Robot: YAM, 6 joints.
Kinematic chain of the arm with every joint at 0, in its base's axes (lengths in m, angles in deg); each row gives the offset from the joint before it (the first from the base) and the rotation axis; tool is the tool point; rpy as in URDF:
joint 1: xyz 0 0 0.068 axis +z
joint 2: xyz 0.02 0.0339 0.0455 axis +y
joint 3: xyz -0.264 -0.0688 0 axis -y
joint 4: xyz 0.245 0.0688 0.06 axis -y
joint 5: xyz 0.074 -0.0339 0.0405 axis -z
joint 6: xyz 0.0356 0 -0.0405 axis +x
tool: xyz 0 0 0 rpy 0 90 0
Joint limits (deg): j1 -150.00..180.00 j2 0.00..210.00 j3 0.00..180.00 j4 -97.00..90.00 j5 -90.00..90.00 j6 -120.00..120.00
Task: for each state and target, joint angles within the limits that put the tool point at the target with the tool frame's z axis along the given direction. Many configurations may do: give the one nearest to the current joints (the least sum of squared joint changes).
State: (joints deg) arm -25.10 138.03 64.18 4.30 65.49 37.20
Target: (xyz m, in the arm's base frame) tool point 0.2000 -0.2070 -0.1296 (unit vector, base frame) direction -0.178 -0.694 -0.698
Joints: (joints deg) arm -41.46 157.69 49.33 43.40 39.63 37.20
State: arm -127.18 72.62 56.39 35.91 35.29 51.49
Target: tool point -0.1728 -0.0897 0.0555 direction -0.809 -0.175 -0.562
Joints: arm -149.90 103.96 5.32 63.12 14.72 51.49
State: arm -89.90 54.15 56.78 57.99 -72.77 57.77
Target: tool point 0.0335 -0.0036 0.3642 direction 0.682 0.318 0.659
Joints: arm -58.26 16.96 20.95 78.38 -48.34 57.77
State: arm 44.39 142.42 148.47 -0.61 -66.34 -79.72
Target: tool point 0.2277 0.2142 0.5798 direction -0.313 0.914 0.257
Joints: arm 37.25 93.88 115.48 18.59 -66.53 -79.72
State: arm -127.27 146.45 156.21 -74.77 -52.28 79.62
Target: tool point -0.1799 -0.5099 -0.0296 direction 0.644 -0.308 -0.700
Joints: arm -112.12 183.14 162.58 -65.94 -45.46 79.62
